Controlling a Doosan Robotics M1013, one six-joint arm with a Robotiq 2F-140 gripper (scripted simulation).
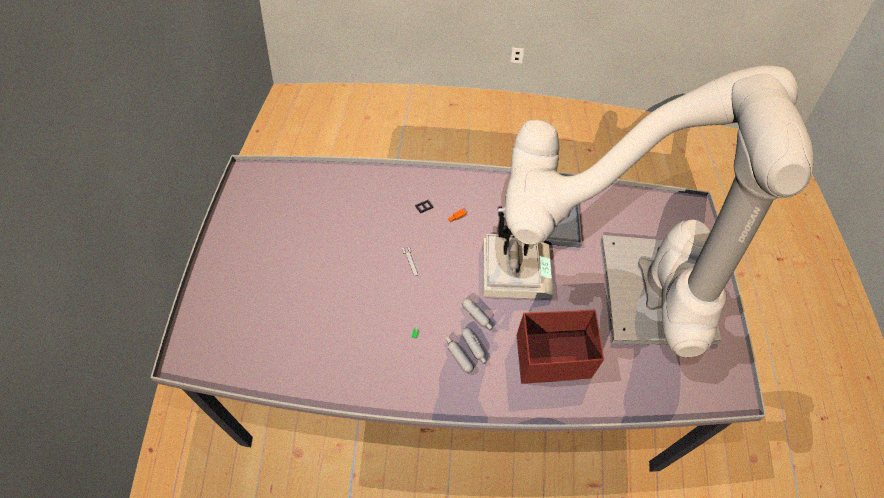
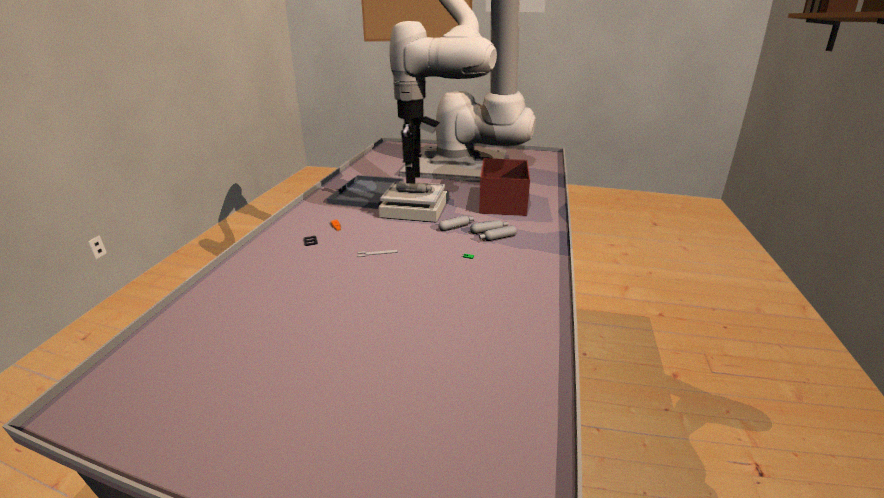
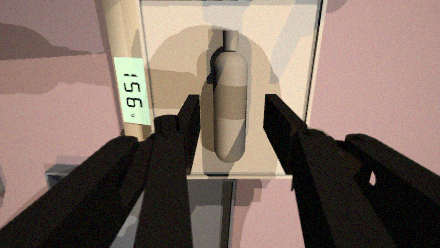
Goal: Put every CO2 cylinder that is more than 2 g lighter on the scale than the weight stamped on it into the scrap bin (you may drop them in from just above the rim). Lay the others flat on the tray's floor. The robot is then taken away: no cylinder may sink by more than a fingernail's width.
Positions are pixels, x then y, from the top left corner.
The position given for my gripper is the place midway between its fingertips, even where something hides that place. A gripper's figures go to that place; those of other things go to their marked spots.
My gripper (image 2: pixel 413 180): 1.32 m from the lens. A red scrap bin (image 2: pixel 504 190): 1.30 m from the lens. A dark grey tray (image 2: pixel 364 188) is 1.56 m from the lens. A beige scale (image 2: pixel 429 209): 1.26 m from the lens. The marked spots on the red scrap bin and the dark grey tray are 0.53 m apart.
